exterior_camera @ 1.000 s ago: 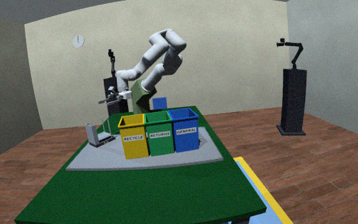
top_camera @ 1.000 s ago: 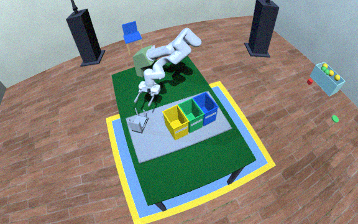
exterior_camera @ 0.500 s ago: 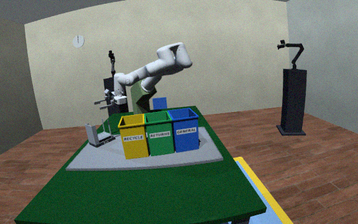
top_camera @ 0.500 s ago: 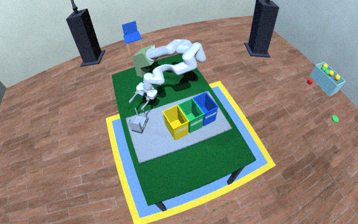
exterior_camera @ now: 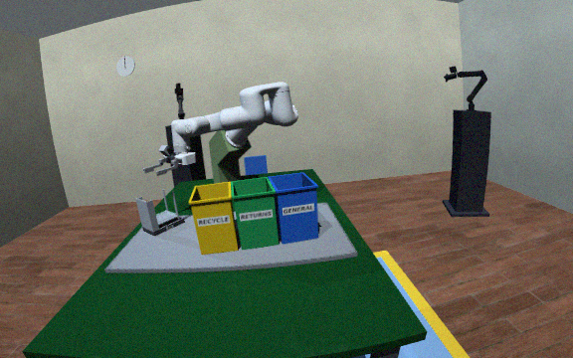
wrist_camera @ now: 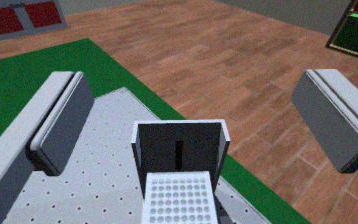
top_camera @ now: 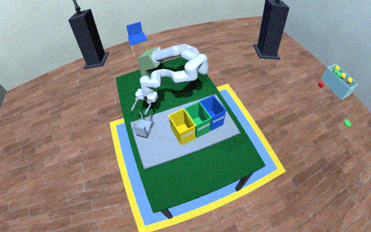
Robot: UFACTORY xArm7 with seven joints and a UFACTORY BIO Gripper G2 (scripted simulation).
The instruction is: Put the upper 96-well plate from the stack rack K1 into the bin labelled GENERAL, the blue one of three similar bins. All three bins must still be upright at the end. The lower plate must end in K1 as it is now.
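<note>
Now: the clear 96-well plate 200 mm below my hand, 20 mm ahead of it and 10 mm to the right of it. Also, from my hand: green returns bin (420 mm to the left, 140 mm below); dark plate (210 mm below, 20 mm ahead, 10 mm to the right); yellow recycle bin (300 mm to the left, 140 mm below, 70 mm ahead).
</note>
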